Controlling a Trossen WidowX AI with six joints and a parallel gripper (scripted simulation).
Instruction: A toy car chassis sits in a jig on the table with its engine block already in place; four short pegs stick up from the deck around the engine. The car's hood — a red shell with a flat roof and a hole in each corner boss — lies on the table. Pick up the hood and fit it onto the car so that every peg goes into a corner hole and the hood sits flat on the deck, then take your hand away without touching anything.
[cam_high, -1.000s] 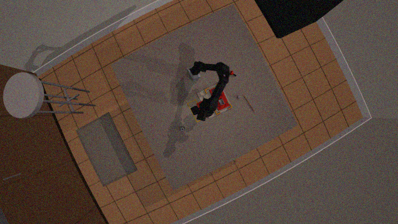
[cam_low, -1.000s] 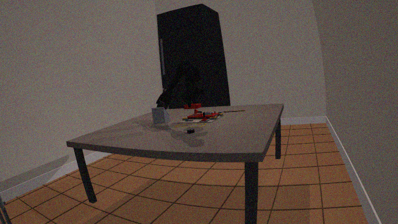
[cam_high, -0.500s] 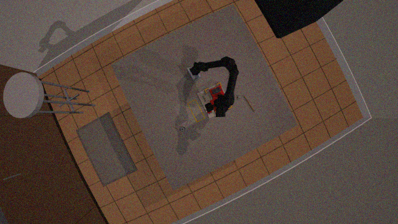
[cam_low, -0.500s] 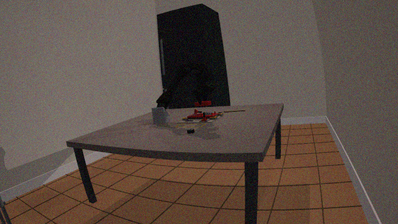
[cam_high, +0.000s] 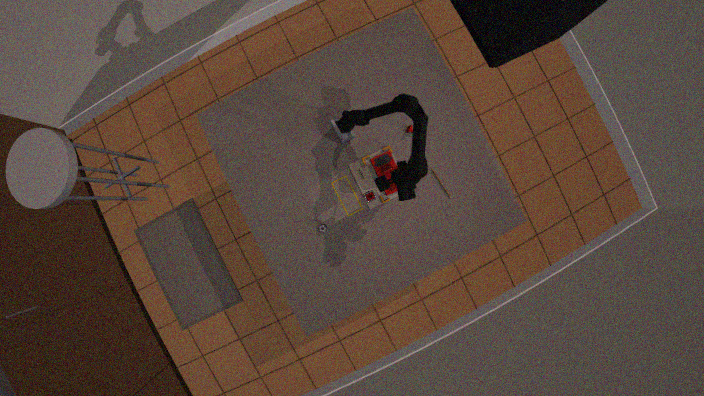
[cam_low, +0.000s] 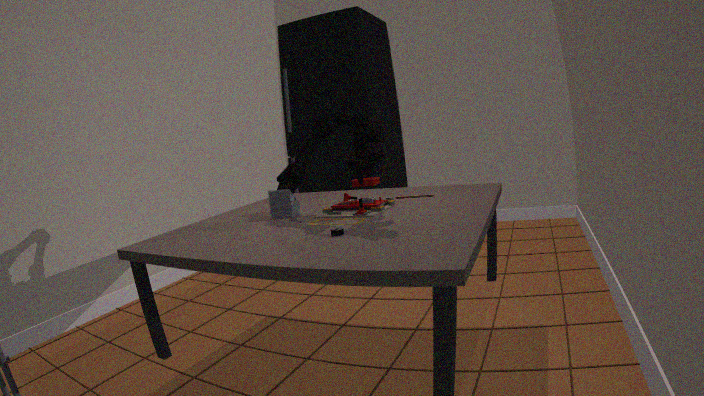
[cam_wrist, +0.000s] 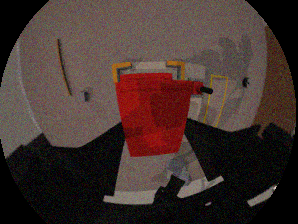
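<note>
The jig lies 9 cm below my gripper tip, 3 cm to the right of it and 3 cm behind it. The rest, counted from my gripper tip: thin rod (22 cm to the left, 14 cm ahead, 10 cm below); dark tyre (41 cm to the right, 10 cm below, 4 cm ahead); red hood (1 cm above).
</note>
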